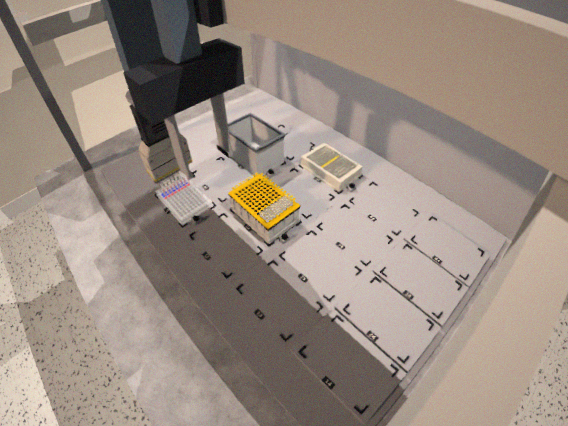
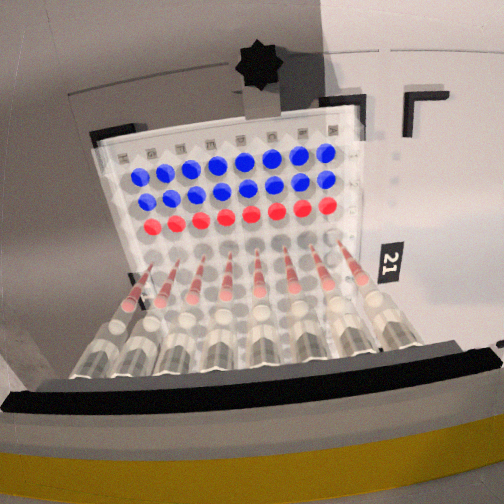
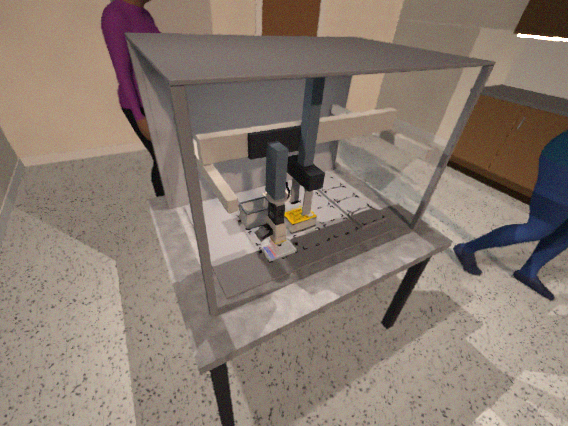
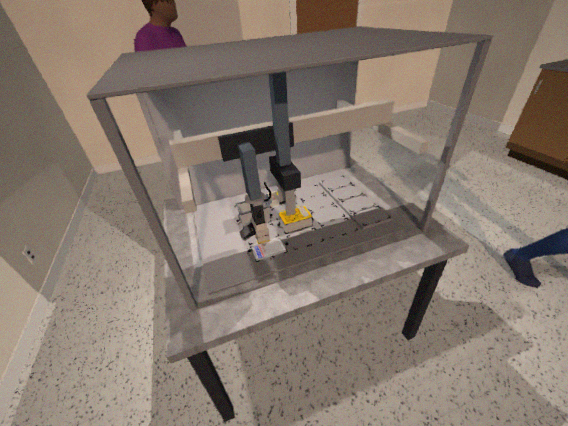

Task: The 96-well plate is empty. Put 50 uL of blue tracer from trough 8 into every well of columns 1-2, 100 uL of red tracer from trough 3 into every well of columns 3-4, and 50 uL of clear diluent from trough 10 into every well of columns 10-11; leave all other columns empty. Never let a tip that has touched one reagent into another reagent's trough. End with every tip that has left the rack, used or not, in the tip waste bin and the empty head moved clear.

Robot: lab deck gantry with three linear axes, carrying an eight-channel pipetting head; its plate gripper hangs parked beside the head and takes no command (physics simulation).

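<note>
The 96-well plate [image 1: 196, 206] [image 2: 300, 120] [image 3: 287, 251] [image 4: 275, 249] shows blue in columns 1-2 and red in column 3. The head [image 1: 162, 159] [image 3: 278, 232] [image 4: 261, 232] carries eight tips [image 2: 259, 280] holding red liquid, their ends at column 4, whose wells show no colour; exact tip height is unclear. The yellow tip rack [image 1: 256, 227] [image 3: 302, 225] [image 4: 298, 225] has many empty holes and pale tips at one end. The trough block [image 1: 345, 176] and grey waste bin [image 1: 267, 155] [image 3: 251, 220] stand behind. The parked gripper [image 1: 204, 162] is open, fingers apart, between plate and bin.
The gantry beam [image 1: 400, 65] [image 3: 357, 121] [image 4: 345, 118] crosses above the deck. The enclosure's posts [image 3: 192, 200] [image 4: 145, 200] stand at its front corners. Marked deck slots lie right of the rack. A person in purple [image 3: 125, 55] [image 4: 160, 39] stands behind the enclosure.
</note>
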